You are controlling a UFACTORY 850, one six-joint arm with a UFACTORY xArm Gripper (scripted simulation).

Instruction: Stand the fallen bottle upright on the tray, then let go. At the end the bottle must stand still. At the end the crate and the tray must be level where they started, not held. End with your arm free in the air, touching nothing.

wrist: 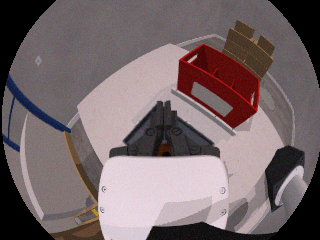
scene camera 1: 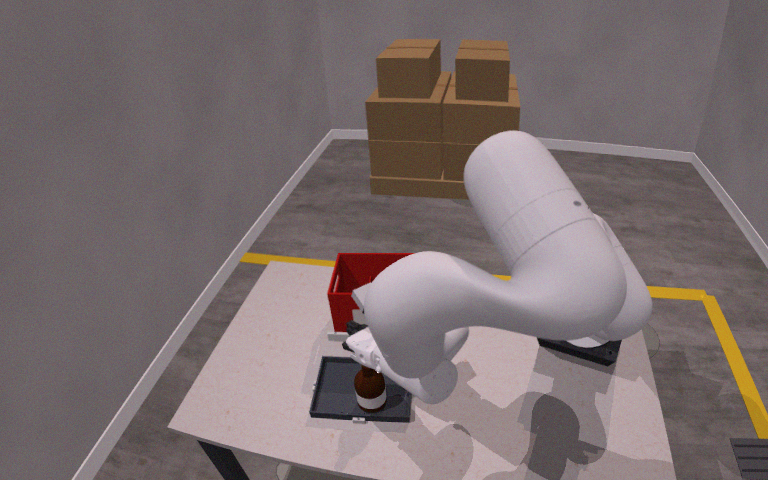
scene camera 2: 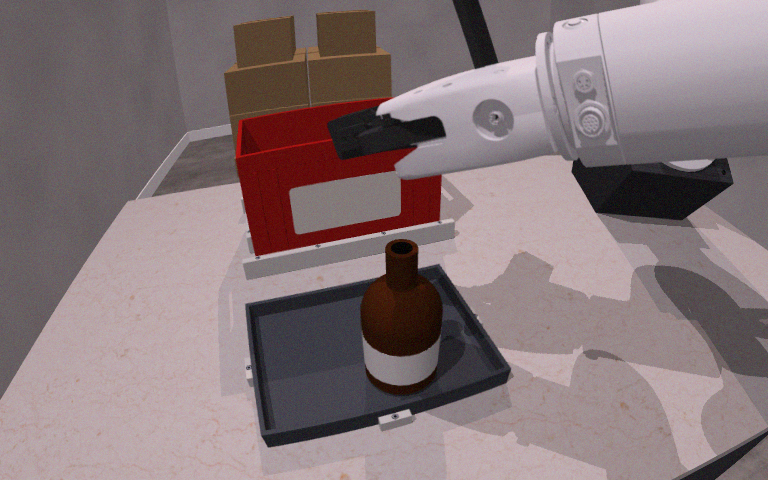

Labels:
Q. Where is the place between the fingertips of my gripper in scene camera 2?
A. At 339,138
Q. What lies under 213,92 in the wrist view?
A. A red crate.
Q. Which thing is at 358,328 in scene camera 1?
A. My gripper.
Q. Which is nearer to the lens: the brown bottle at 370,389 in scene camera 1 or the red crate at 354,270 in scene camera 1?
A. The brown bottle.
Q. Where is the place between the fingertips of my gripper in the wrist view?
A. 164,109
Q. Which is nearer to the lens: the brown bottle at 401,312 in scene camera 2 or the tray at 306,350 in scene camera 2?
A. The brown bottle.

